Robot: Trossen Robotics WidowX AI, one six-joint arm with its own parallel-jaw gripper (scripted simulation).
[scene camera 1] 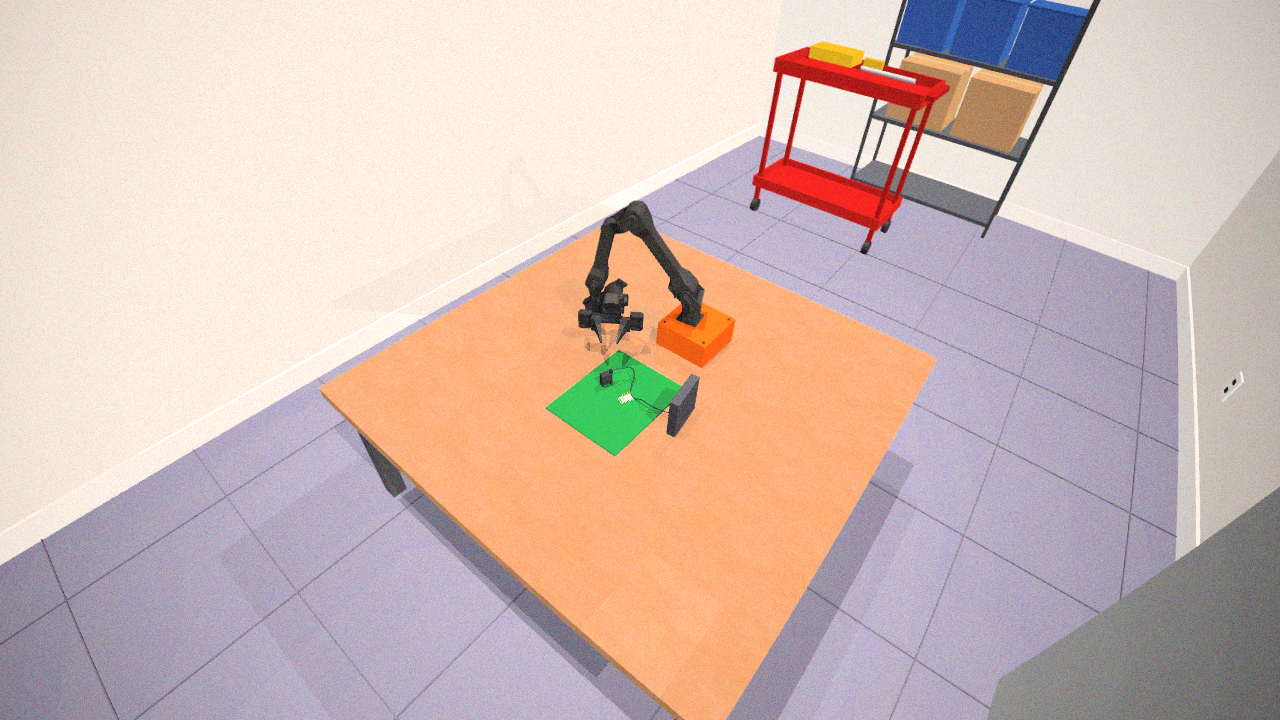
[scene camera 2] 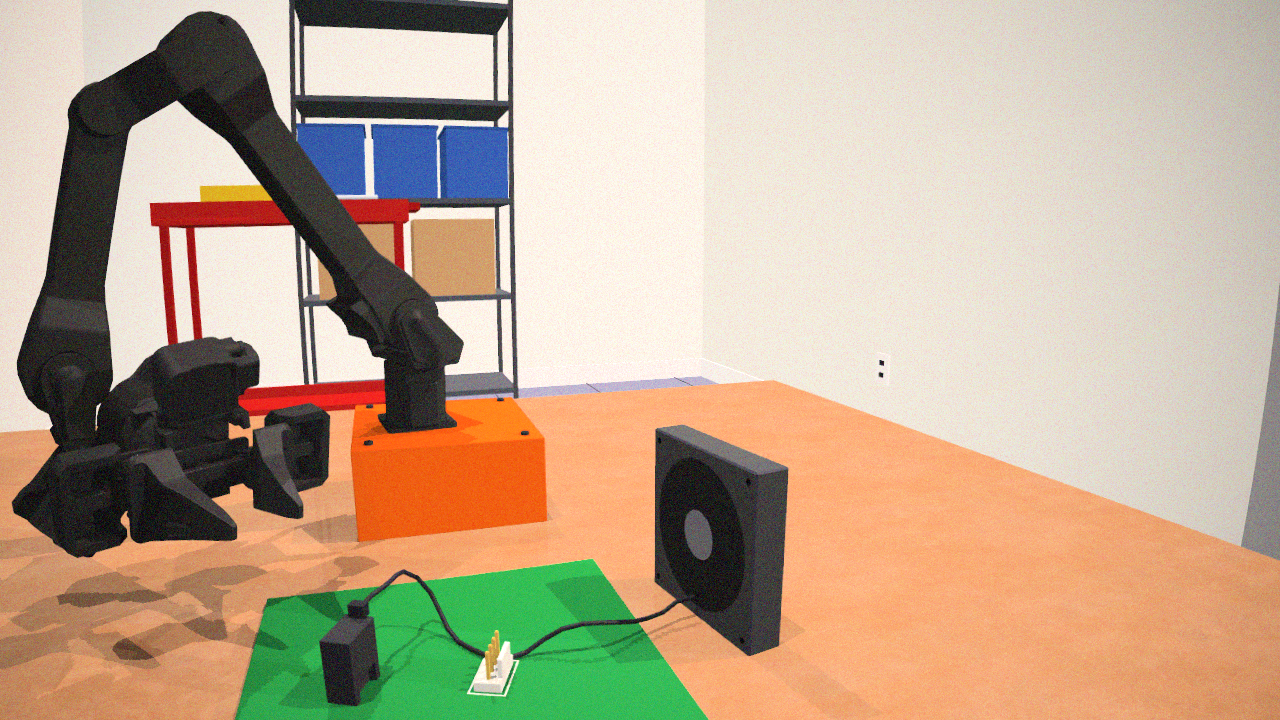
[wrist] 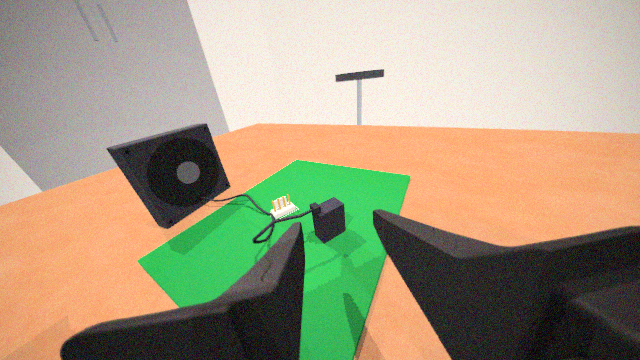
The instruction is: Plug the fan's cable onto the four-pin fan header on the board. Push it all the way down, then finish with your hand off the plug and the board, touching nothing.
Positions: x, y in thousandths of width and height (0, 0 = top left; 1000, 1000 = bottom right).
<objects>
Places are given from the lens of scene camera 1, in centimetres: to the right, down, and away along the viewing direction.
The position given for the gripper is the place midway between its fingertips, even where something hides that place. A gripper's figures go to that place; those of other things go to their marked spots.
gripper (scene camera 1: 475, 477): -9, -5, 153
black fan (scene camera 1: 534, 560): 11, 11, 135
</objects>
